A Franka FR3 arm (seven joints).
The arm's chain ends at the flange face. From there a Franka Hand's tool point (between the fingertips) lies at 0.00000 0.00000 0.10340 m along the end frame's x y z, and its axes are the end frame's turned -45 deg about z.
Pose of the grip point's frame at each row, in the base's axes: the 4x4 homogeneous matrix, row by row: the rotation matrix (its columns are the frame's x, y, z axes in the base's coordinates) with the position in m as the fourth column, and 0 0 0 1 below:
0.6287 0.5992 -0.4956 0.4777; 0.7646 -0.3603 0.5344 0.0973; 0.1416 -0.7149 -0.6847 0.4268; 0 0 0 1
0.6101 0.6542 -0.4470 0.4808; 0.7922 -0.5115 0.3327 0.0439; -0.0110 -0.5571 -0.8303 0.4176; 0 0 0 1
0.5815 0.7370 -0.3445 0.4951; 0.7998 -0.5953 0.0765 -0.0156; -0.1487 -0.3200 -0.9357 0.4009; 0 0 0 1
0.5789 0.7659 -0.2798 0.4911; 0.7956 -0.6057 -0.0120 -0.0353; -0.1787 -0.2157 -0.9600 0.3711; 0 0 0 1
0.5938 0.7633 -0.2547 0.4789; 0.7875 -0.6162 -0.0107 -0.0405; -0.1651 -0.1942 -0.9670 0.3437; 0 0 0 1
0.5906 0.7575 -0.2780 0.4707; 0.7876 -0.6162 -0.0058 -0.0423; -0.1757 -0.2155 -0.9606 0.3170; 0 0 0 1
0.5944 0.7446 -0.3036 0.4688; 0.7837 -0.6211 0.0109 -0.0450; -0.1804 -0.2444 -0.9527 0.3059; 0 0 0 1
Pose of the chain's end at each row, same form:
0.8683 -0.0209 -0.4956 0.5289; 0.2859 -0.7954 0.5344 0.0420; -0.4054 -0.6056 -0.6847 0.4976; 0 0 0 1
0.8940 0.0312 -0.4470 0.5270; 0.1985 -0.9219 0.3327 0.0095; -0.4017 -0.3862 -0.8303 0.5035; 0 0 0 1
0.9323 0.1100 -0.3445 0.5307; 0.1446 -0.9865 0.0765 -0.0235; -0.3314 -0.1211 -0.9357 0.4977; 0 0 0 1
0.9509 0.1322 -0.2798 0.5200; 0.1343 -0.9909 -0.0120 -0.0341; -0.2789 -0.0262 -0.9600 0.4704; 0 0 0 1
0.9596 0.1199 -0.2547 0.5052; 0.1211 -0.9926 -0.0107 -0.0394; -0.2541 -0.0206 -0.9670 0.4437; 0 0 0 1
0.9533 0.1180 -0.2780 0.4994; 0.1212 -0.9926 -0.0058 -0.0417; -0.2766 -0.0281 -0.9606 0.4163; 0 0 0 1
0.9468 0.1062 -0.3036 0.5002; 0.1150 -0.9933 0.0109 -0.0461; -0.3004 -0.0453 -0.9527 0.4044; 0 0 0 1

